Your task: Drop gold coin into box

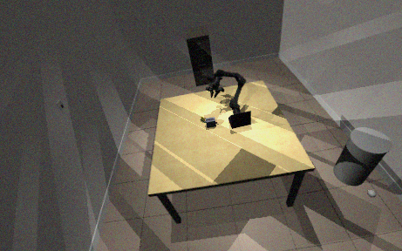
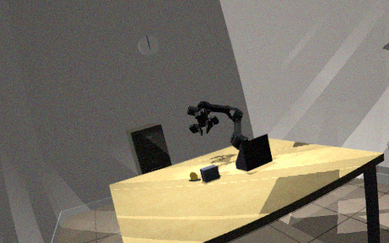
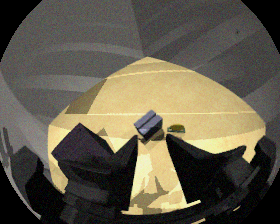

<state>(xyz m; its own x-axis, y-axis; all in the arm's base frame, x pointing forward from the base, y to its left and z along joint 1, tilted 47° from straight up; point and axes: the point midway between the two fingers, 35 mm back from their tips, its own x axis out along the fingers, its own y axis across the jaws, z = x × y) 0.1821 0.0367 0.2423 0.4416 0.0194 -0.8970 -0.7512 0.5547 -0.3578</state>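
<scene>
Right now my gripper tip is 140 mm short of the gold coin, 20 mm to the right of it and 220 mm above it.
</scene>
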